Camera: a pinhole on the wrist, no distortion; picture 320 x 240 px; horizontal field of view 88.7 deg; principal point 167.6 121.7 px. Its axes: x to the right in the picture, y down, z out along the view. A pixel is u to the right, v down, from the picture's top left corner.
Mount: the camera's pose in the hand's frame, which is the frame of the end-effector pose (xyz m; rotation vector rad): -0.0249 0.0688 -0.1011 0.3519 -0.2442 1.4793
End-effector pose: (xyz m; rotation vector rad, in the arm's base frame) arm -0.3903 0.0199 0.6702 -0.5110 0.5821 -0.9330
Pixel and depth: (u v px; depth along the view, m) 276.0 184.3 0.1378
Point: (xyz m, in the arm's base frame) -0.3154 0.1353 0.6664
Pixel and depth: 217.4 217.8 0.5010
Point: -0.2055 0.3442 1.0382
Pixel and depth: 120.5 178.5 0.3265
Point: -0.4134 0.0884 0.9149
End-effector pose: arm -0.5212 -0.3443 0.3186 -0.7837 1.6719 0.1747
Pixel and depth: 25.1 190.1 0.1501
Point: -0.4605 -0.3914 0.4336
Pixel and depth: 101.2 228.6 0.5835
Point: 0.0112 -0.2574 0.6785
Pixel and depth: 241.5 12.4 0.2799
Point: -0.4169 -0.2676 0.0758
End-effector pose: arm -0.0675 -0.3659 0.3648 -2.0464 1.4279 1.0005
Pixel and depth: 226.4 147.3 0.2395
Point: -0.1797 -0.2522 0.3010
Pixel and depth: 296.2 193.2 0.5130
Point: -0.5135 0.0360 0.1759
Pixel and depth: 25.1 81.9 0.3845
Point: 0.2710 -0.1744 0.2227
